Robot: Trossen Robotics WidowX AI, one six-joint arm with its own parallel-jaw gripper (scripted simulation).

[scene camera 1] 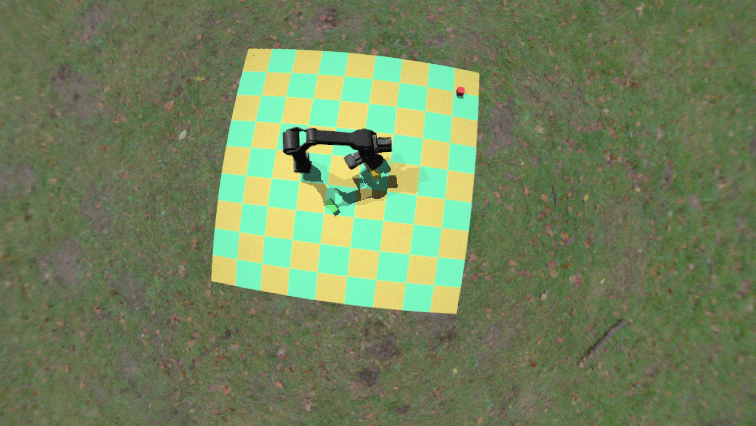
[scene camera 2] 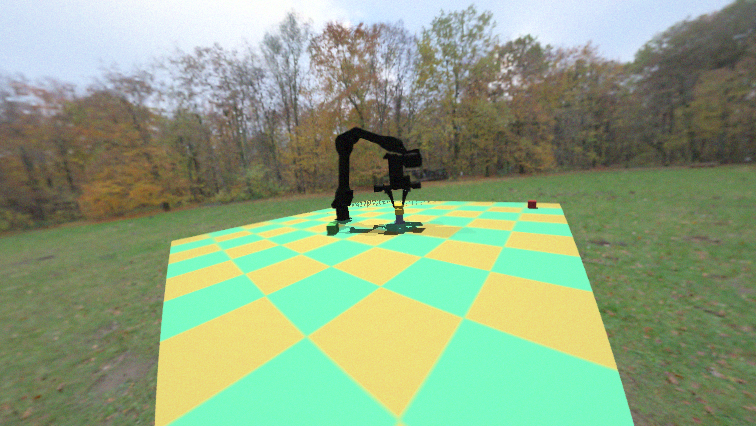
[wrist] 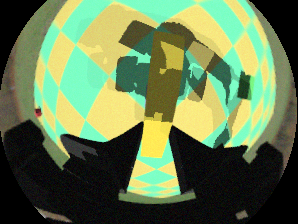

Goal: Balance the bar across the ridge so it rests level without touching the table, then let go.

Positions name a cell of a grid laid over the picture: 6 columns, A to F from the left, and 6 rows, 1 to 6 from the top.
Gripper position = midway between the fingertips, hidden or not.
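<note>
The gripper (wrist: D4) is visible, together with a yellow bar (wrist: D3).
</note>
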